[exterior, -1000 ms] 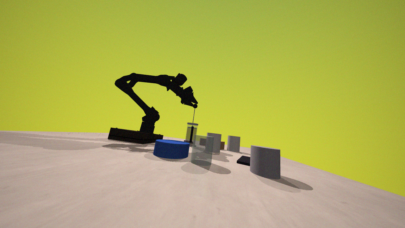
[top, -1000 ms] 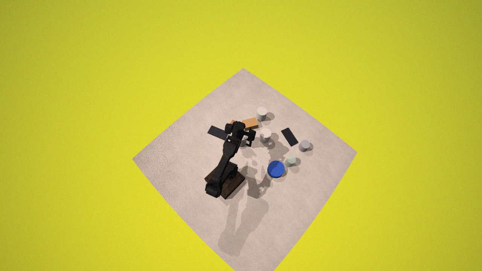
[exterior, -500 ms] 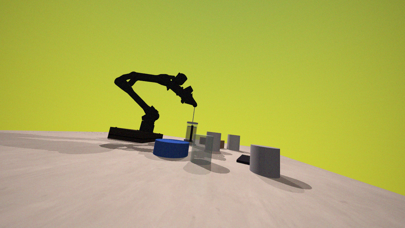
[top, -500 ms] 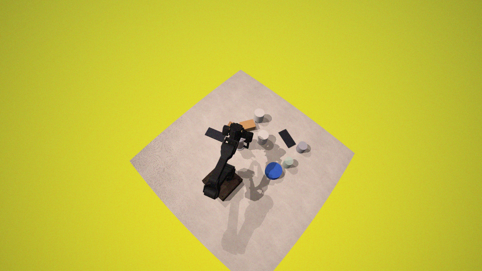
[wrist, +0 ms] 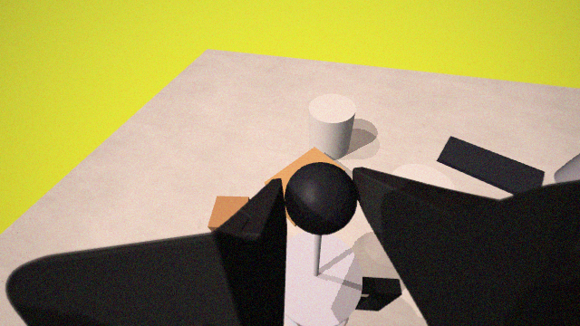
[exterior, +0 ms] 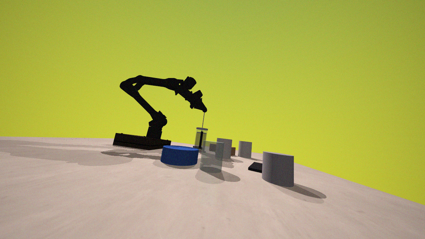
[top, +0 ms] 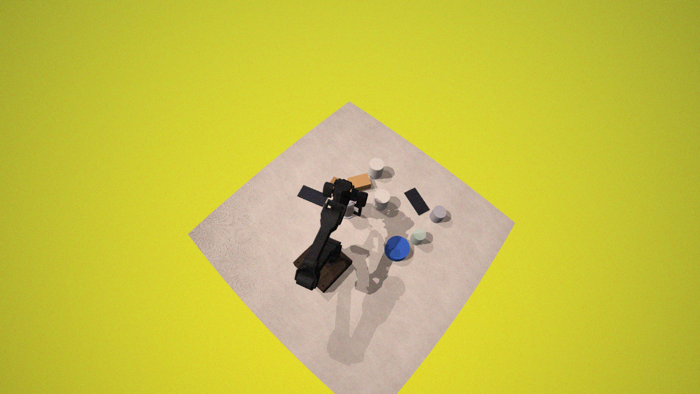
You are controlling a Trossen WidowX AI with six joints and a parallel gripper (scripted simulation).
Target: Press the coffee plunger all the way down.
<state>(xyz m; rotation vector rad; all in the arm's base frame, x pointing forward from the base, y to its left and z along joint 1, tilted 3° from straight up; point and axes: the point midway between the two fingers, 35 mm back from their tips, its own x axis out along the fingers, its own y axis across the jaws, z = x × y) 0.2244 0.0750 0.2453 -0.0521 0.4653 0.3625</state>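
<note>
Right now the coffee press is 140 mm below my gripper tip and 20 mm to the right of it. From my gripper tip the other things lie so: blue disc: 320 mm to the right, 250 mm below, 20 mm behind.
</note>
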